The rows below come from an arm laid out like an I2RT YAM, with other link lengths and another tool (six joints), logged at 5 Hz.
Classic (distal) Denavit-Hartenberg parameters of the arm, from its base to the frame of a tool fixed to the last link. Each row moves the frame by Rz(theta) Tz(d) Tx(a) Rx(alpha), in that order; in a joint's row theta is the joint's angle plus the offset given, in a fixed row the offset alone. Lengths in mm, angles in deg.
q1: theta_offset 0, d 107.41, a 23.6, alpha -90
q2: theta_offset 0, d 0, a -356.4, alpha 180
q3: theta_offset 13.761, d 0, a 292.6, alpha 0
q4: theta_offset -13.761, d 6.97, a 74, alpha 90
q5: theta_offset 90, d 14.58, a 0, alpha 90
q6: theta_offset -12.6, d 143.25, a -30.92, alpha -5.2
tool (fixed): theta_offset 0, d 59.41, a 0, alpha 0
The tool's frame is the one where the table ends.
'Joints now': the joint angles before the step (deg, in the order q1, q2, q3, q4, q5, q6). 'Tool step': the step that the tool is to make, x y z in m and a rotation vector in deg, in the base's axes. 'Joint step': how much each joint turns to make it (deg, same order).
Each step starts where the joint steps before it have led.
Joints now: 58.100, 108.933, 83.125, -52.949, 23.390, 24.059
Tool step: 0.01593, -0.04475, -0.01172, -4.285, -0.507, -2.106
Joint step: -3.749, -1.360, -4.416, 0.741, 2.473, -2.317
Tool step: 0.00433, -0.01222, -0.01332, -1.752, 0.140, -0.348
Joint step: -1.039, 0.570, -1.994, 1.471, 0.810, -0.911
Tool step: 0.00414, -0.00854, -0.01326, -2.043, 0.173, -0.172
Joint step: -0.657, 1.279, -1.072, 0.932, 1.023, -0.693
